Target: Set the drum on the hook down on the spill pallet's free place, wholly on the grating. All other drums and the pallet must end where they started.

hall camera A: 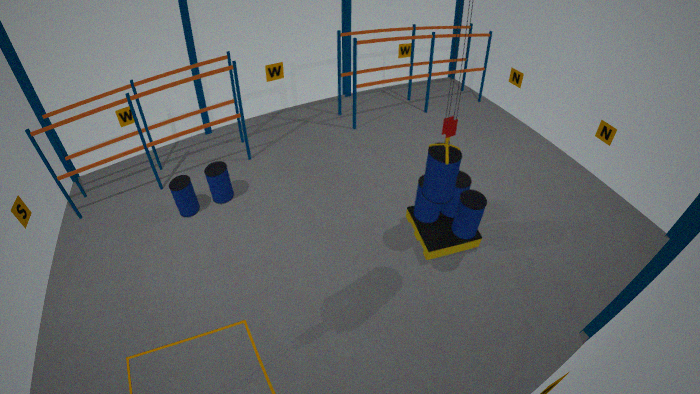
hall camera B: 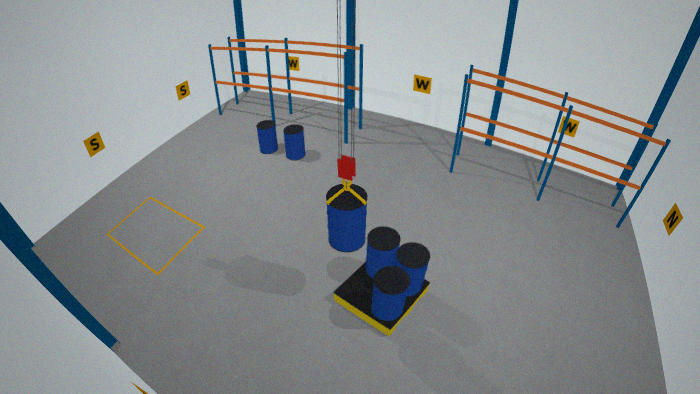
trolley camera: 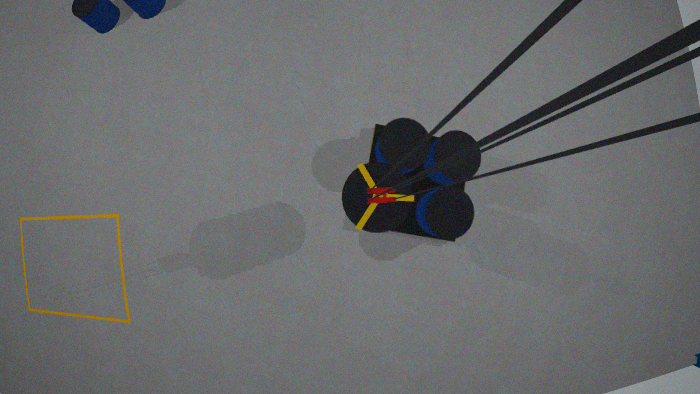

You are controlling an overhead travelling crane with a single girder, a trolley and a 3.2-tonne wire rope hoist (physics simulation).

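My gripper (hall camera A: 446, 150) (hall camera B: 346, 195) (trolley camera: 380, 196), a yellow three-armed grab under the red hook block, is shut on a blue drum with a black top (hall camera A: 441, 175) (hall camera B: 346, 227) (trolley camera: 356, 195). The drum hangs upright in the air. In the trolley view it overlaps the pallet's free corner and sticks out past its left edge. The yellow spill pallet with black grating (hall camera A: 452, 246) (hall camera B: 355, 290) (trolley camera: 411, 226) carries three standing drums: one (hall camera A: 425, 207) (hall camera B: 383, 255) (trolley camera: 404, 142), a second (hall camera A: 464, 182) (hall camera B: 417, 262) (trolley camera: 456, 155) and a third (hall camera A: 469, 217) (hall camera B: 389, 300) (trolley camera: 450, 212). The hanging drum's height is hard to tell.
Two loose blue drums (hall camera A: 185, 200) (hall camera A: 220, 187) (hall camera B: 267, 139) (hall camera B: 295, 144) stand near one orange and blue rack (hall camera A: 145, 135) (hall camera B: 269, 85). A second rack (hall camera A: 354, 85) (hall camera B: 552, 155) stands along the same wall. A yellow outline (hall camera A: 185, 340) (hall camera B: 131, 215) (trolley camera: 70, 217) is marked on the floor.
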